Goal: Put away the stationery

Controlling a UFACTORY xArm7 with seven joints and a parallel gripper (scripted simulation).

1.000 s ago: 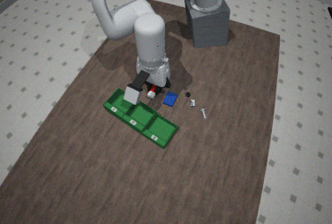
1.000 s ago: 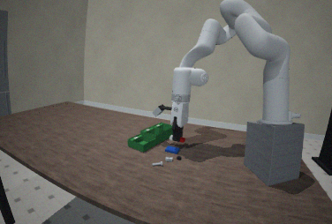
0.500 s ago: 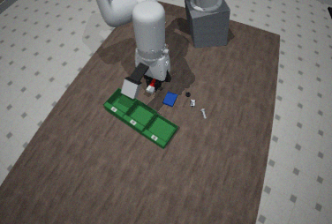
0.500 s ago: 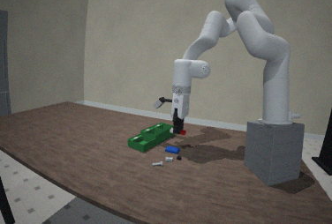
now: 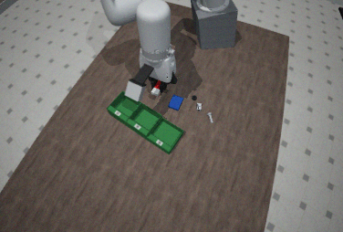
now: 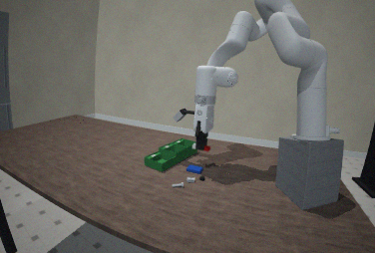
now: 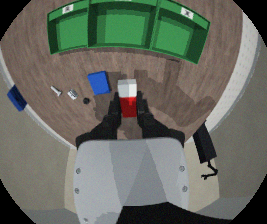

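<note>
Now: the blue block 1 cm ahead of my hand, 6 cm to the left of it and 8 cm below it. From my hand the other things lie so: red block 1 cm ahead, 2 cm below; green three-compartment bin 11 cm ahead, 2 cm to the right, 6 cm below; black round thing 3 cm behind, 12 cm to the left, 8 cm below.
</note>
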